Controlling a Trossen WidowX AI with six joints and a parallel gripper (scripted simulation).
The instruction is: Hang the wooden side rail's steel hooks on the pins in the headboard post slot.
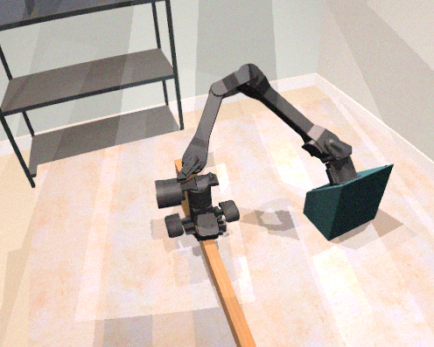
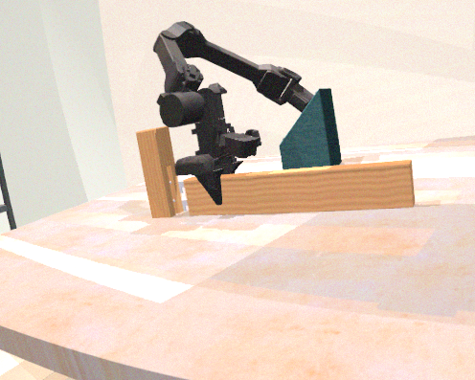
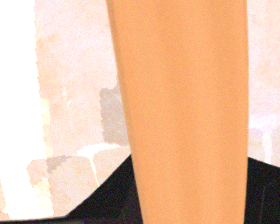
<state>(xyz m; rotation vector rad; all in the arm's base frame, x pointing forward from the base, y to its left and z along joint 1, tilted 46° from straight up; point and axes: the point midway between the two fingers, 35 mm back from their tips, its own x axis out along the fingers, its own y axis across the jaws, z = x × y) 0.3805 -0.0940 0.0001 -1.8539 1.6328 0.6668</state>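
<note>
Now: gripper tip 14 cm to the left of the headboard post and 6 cm below it.
</note>
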